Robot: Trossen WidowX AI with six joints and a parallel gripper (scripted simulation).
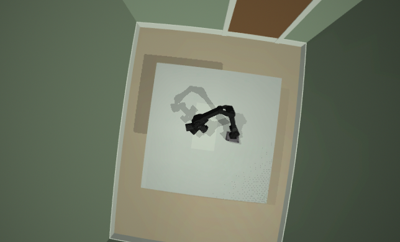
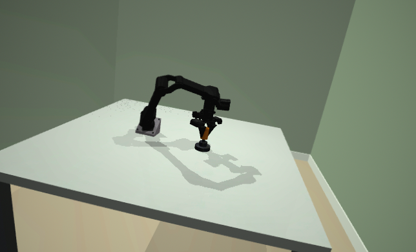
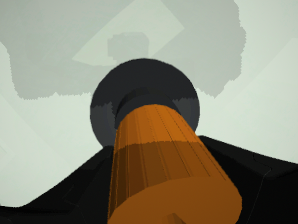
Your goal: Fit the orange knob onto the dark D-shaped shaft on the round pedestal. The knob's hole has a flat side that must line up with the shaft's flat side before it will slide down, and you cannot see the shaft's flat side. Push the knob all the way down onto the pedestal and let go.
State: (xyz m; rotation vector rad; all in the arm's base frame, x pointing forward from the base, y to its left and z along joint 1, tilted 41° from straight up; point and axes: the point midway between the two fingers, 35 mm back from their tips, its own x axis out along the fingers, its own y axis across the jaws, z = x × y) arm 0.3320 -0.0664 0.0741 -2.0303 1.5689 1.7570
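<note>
Now: gripper tip 2 cm below the orange knob. From my gripper tip the other things lie so: round dark pedestal 4 cm below.
</note>
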